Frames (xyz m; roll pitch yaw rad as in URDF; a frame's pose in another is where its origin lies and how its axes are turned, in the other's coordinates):
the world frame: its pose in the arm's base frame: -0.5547 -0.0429 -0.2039 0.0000 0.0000 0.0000
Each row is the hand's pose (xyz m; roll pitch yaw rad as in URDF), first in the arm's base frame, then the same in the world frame.
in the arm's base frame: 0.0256 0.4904 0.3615 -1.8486 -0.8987 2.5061
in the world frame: 0.5803 0.5333 0.5654 -1.8486 -0.8987 2.5061
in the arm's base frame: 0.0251 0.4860 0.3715 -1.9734 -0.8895 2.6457
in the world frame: 0.5798 0.5289 0.5754 -1.9734 -0.8895 2.6457
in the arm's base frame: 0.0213 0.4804 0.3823 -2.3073 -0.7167 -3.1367
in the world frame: 0.5760 0.5233 0.5862 -2.3073 -0.7167 -3.1367
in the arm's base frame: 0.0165 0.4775 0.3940 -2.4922 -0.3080 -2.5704
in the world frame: 0.5712 0.5204 0.5979 -2.4922 -0.3080 -2.5704
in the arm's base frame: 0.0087 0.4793 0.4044 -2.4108 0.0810 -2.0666
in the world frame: 0.5634 0.5222 0.6083 -2.4108 0.0810 -2.0666
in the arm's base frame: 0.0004 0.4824 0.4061 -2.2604 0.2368 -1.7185
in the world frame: 0.5551 0.5253 0.6100 -2.2604 0.2368 -1.7185
